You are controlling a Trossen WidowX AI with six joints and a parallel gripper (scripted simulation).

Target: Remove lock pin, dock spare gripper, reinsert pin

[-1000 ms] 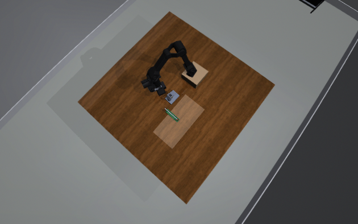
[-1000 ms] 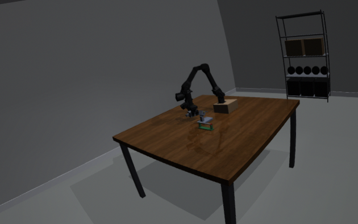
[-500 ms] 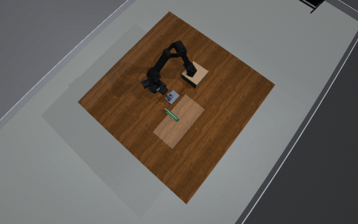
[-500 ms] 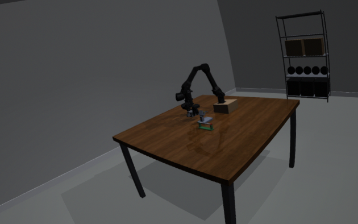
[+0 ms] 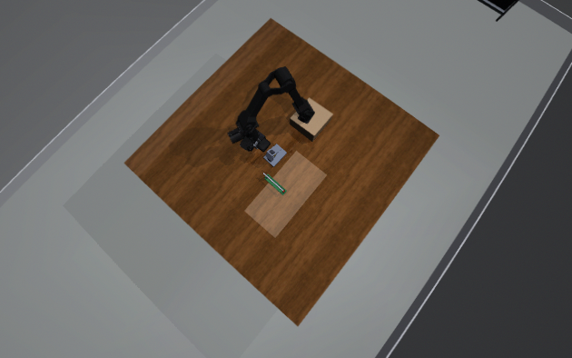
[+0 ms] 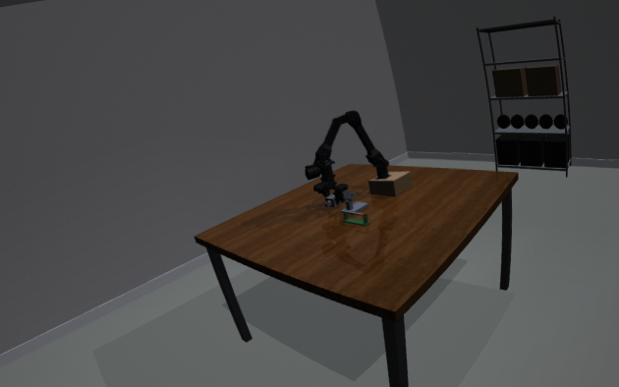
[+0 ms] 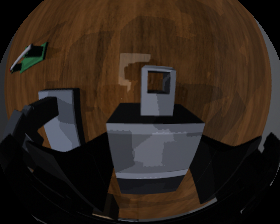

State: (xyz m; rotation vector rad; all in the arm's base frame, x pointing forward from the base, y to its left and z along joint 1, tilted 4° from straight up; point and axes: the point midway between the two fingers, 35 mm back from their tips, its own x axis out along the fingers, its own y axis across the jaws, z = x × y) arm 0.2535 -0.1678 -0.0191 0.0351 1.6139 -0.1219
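Now: gripper tip 13 cm to the right of the grey mount, 3 cm below it and 1 cm short of it. The rest, counted from my gripper tip: green rack (22 cm to the left, 14 cm ahead); then spare gripper (1 cm above).
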